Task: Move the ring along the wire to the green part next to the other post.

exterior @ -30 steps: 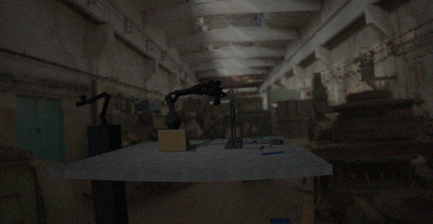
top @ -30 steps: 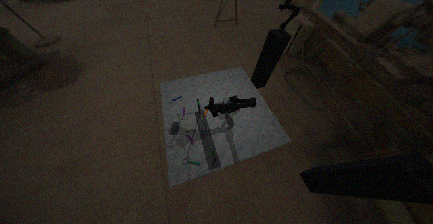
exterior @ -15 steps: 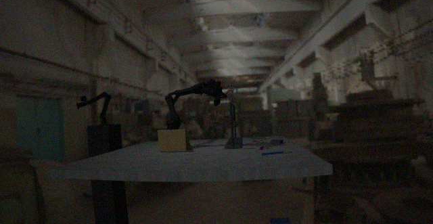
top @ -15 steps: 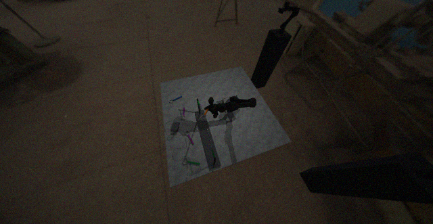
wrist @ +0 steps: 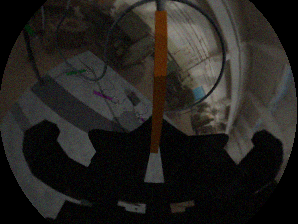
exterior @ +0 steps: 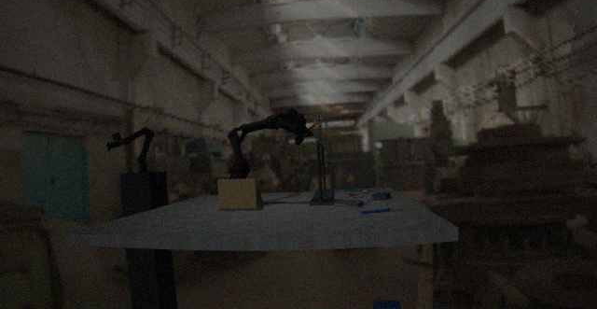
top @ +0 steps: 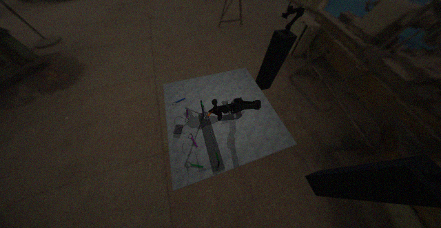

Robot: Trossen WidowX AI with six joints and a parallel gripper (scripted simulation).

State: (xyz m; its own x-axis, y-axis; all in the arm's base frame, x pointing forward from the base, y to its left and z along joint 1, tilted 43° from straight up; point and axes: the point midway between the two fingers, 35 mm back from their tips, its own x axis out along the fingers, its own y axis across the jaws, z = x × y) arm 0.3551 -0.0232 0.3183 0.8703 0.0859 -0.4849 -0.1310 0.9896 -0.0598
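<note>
Now: gripper tip 70 mm to the right of the ring with orange handle, 60 mm below it and 10 mm short of it. Also, from my gripper tip: grey block: 340 mm below, 340 mm ahead, 70 mm to the right.
</note>
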